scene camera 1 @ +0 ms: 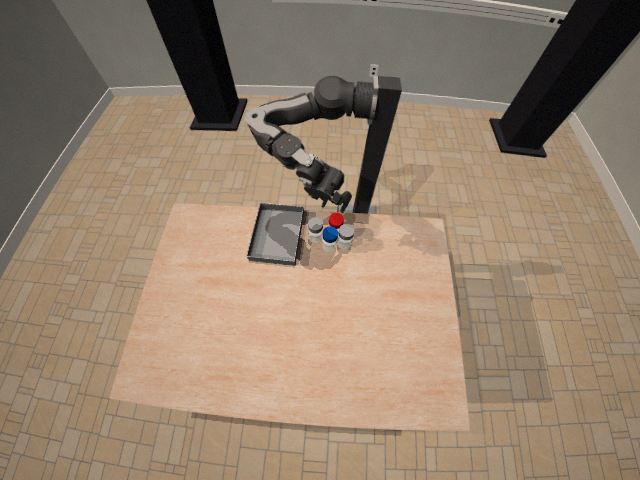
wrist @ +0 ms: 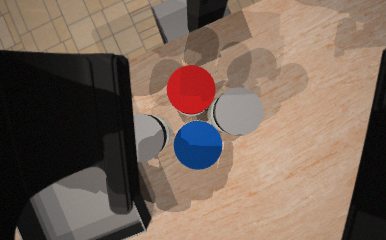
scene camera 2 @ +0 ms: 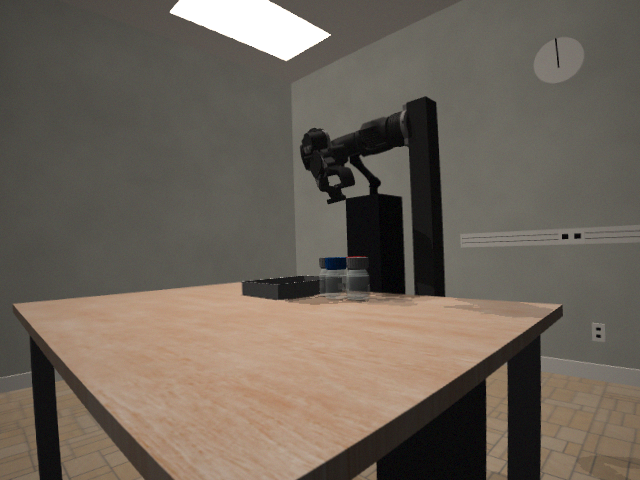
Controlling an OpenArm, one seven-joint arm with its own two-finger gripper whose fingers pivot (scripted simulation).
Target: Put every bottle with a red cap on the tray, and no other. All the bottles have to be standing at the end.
Labels:
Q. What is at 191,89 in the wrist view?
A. A red-capped bottle.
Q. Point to a blue-capped bottle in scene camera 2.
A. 336,284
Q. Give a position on a dark grey tray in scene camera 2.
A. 277,288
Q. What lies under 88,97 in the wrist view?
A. My gripper.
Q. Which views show my gripper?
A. Scene camera 1, the wrist view and scene camera 2: all of them.

